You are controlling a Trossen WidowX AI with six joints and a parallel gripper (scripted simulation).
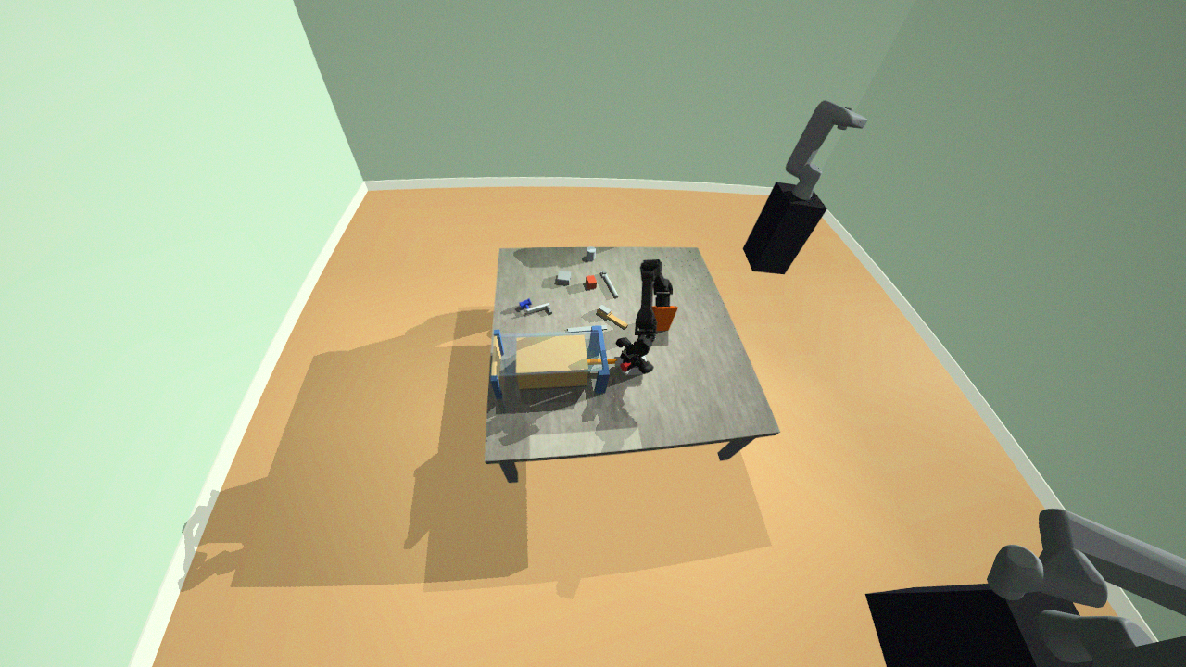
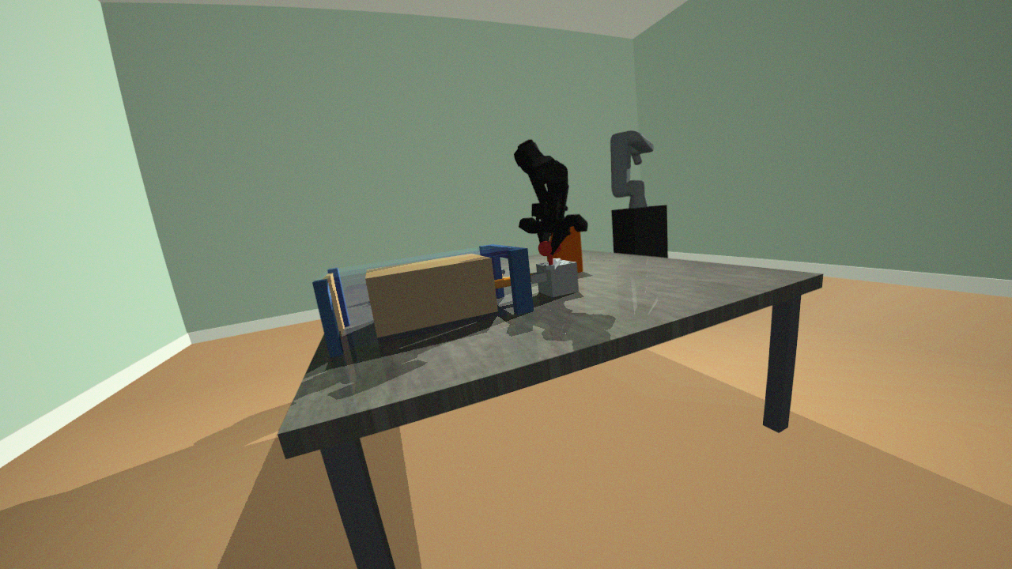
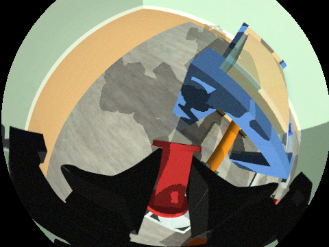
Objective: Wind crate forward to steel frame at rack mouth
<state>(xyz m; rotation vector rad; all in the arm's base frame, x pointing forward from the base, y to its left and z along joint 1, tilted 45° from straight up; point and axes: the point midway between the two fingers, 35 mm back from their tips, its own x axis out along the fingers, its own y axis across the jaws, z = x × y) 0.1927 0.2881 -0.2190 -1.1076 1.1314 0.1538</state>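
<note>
My gripper tip is 80 mm past the grey winch, 110 mm to the left of it and 100 mm above it. From my gripper tip the other things lie so: tan-handled tool 30 mm ahead, 400 mm to the right, 110 mm below; then red knob 10 mm behind, 10 mm to the right; then grey bar 160 mm ahead, 310 mm to the right, 130 mm below.
</note>
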